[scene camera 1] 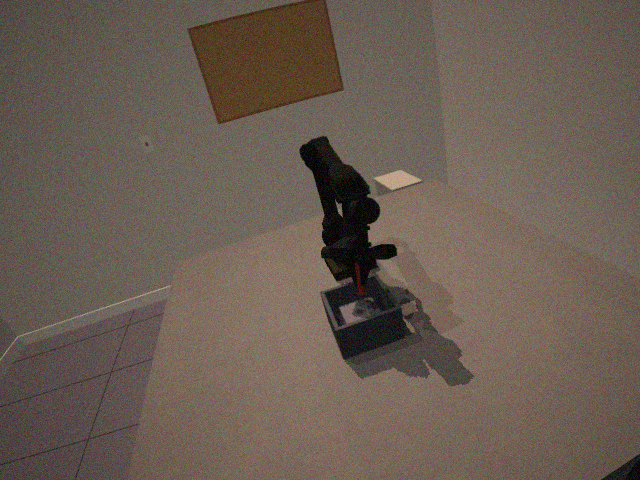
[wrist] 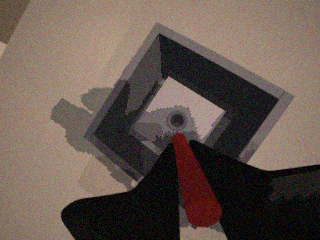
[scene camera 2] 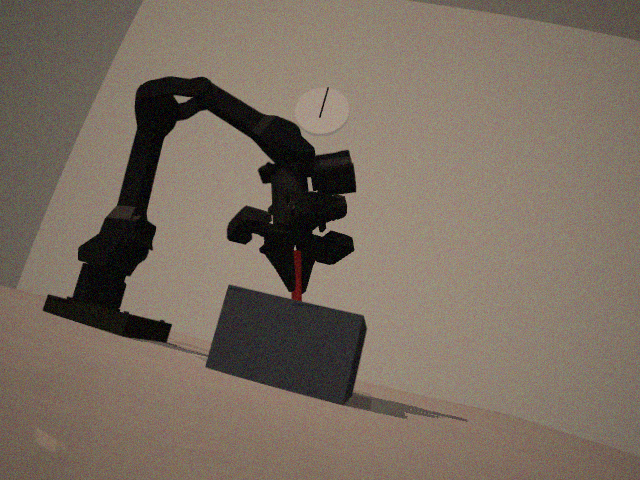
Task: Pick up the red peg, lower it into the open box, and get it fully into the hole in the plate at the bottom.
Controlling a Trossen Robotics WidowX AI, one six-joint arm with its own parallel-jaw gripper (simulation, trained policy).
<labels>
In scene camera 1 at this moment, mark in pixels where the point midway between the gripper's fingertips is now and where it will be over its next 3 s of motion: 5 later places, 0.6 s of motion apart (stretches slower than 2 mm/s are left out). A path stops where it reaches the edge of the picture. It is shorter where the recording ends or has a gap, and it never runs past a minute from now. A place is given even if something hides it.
The gripper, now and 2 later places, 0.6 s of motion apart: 360, 286; 358, 304; 356, 315
</labels>
